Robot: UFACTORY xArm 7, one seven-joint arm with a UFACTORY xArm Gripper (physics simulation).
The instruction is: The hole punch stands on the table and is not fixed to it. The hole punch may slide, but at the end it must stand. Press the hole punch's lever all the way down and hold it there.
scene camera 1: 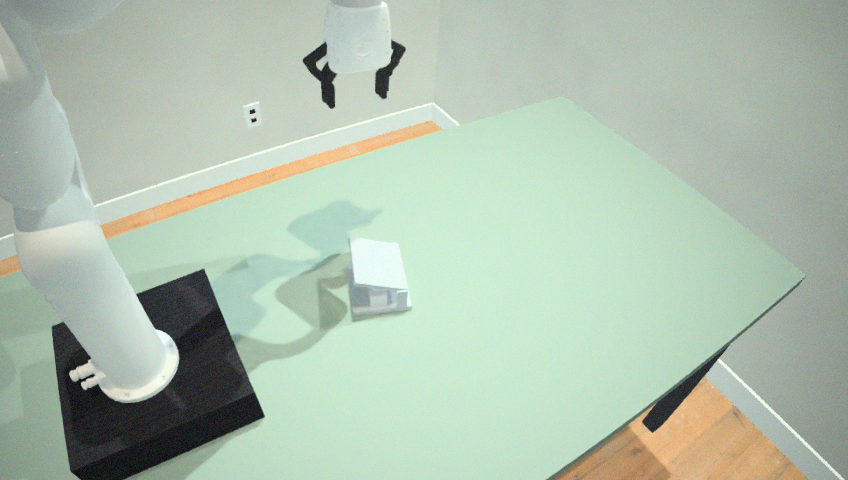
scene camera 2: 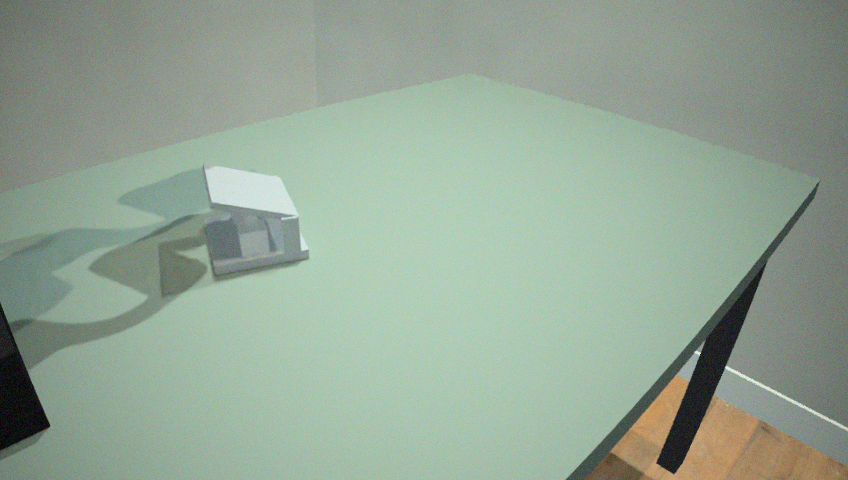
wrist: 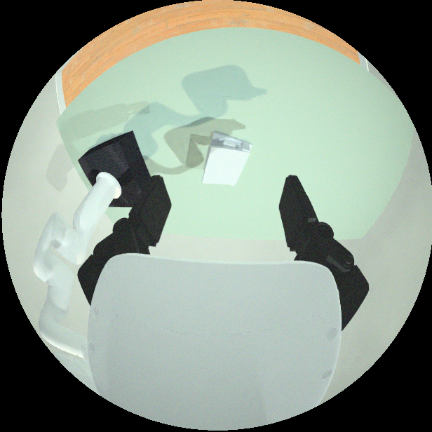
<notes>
The pictures show: my gripper and a grey hole punch.
</notes>
